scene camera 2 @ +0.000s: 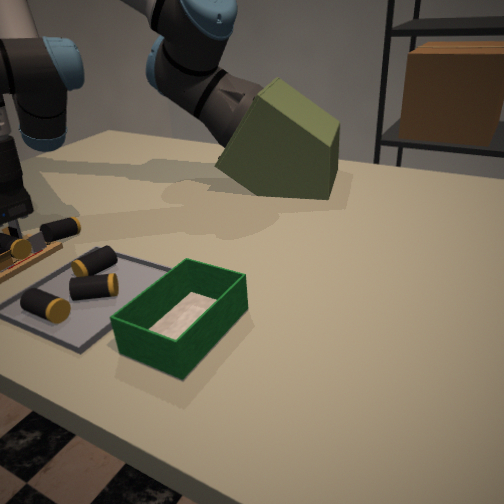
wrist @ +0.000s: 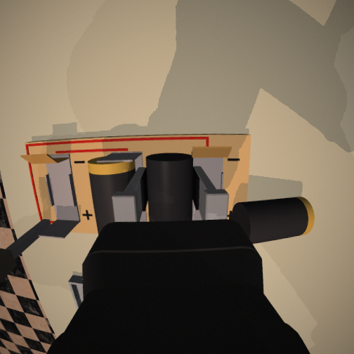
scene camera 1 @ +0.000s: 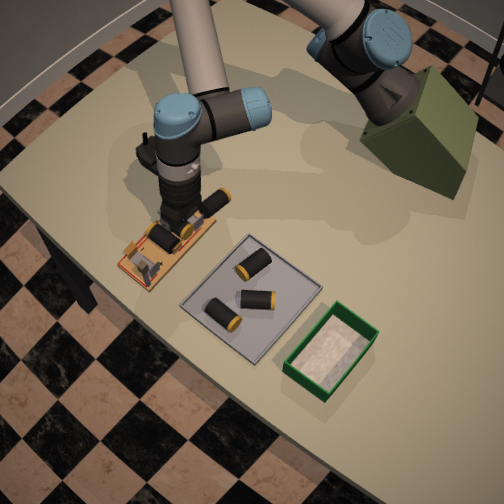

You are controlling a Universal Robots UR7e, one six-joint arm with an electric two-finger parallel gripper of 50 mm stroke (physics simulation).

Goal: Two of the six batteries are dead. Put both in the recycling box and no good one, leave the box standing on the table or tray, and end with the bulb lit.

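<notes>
My gripper (scene camera 1: 179, 223) (wrist: 169, 179) is shut on a black battery (scene camera 1: 186, 230) (scene camera 2: 20, 248) (wrist: 170, 172), held low over the wooden holder board (scene camera 1: 167, 260) (wrist: 239, 175), between its middle battery (scene camera 1: 163, 238) (wrist: 111, 192) and the right-hand clip in the wrist view. Whether it touches the board is unclear. The left-hand slot (wrist: 62, 187) is empty. Another battery (scene camera 1: 215, 202) (scene camera 2: 60, 229) (wrist: 272, 220) lies askew past the board's right end. Three batteries (scene camera 1: 253, 264) (scene camera 1: 258, 300) (scene camera 1: 223, 314) lie on the grey tray (scene camera 1: 255, 350) (scene camera 2: 80, 345). The green recycling box (scene camera 1: 325, 392) (scene camera 2: 150, 345) is empty. No lit bulb shows.
A dark block on a stalk (scene camera 1: 143, 266) stands at the board's near-left end. A second arm with a big green block-shaped end (scene camera 1: 430, 145) (scene camera 2: 285, 155) reaches over the table's far side. The table's front edge runs near the board and tray.
</notes>
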